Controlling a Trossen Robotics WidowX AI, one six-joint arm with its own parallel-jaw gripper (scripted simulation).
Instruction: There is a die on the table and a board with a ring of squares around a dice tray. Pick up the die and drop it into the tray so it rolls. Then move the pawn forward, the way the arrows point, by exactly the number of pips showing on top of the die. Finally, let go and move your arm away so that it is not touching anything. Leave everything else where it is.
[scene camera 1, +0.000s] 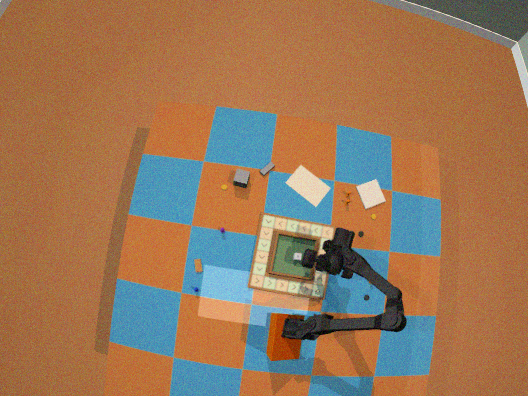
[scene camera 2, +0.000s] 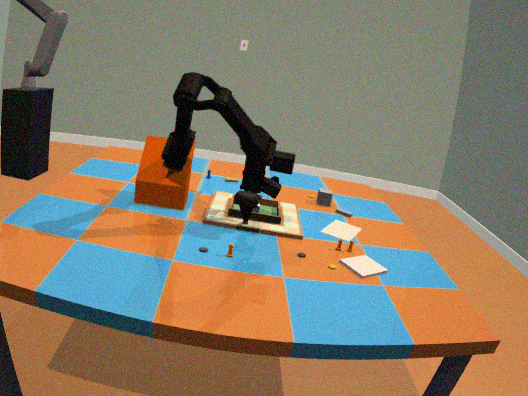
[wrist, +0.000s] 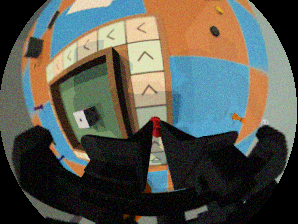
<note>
I see my gripper (scene camera 2: 246, 220).
My gripper is seen too in the wrist view (wrist: 156, 123).
</note>
